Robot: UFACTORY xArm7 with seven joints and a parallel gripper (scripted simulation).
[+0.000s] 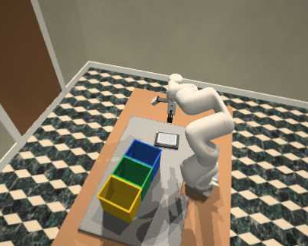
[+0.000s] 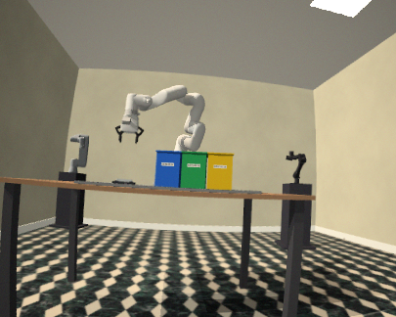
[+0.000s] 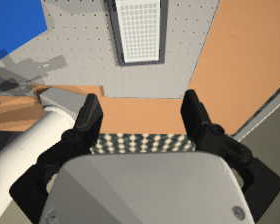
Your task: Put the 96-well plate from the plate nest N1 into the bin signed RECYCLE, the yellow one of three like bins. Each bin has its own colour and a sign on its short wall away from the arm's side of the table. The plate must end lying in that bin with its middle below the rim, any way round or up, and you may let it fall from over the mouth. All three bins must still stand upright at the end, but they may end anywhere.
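Now: the white 96-well plate 230 mm below my hand. Also, from my hand: blue bin: 60 mm ahead, 270 mm to the left, 160 mm below; then dark plate nest: 240 mm below; then green bin: 60 mm ahead, 400 mm to the left, 160 mm below.
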